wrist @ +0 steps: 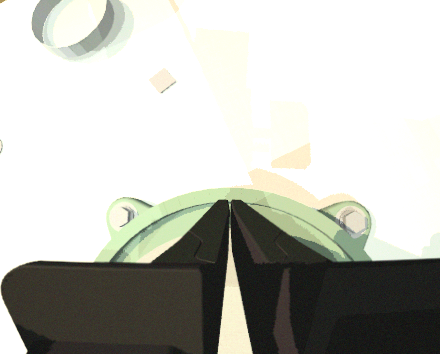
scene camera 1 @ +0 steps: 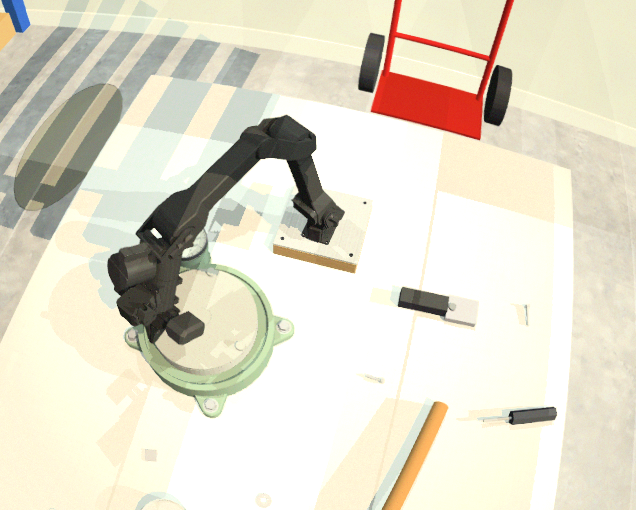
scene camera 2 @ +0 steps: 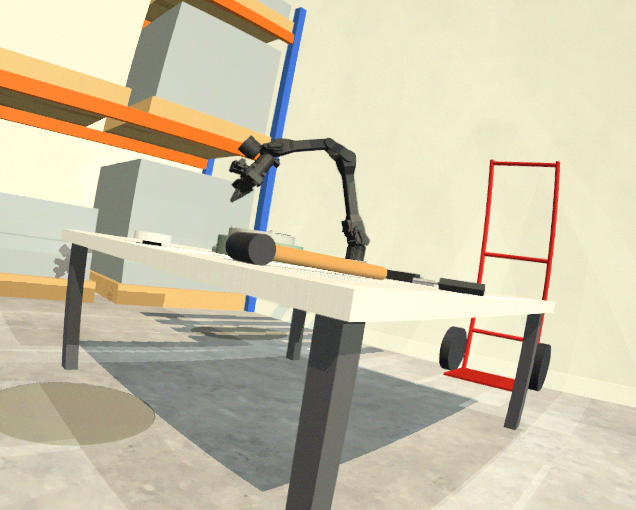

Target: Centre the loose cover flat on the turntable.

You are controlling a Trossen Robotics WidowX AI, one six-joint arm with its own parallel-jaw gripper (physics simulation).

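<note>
A beige round disc with small round studs, seemingly the cover, lies on the green round base, seemingly the turntable. It looks flat; the arm and fingers hide part of its edge, so I cannot tell exactly how well it is centred. My gripper is shut and empty, its fingertips together. It hangs above the base, over its left part in scene camera 1. In scene camera 2 it is well above the table, and the hammer partly hides the base.
A round dial stands beside the base. A hollow ring and a small square chip lie on the table. A hammer, a scraper and a screwdriver lie farther off.
</note>
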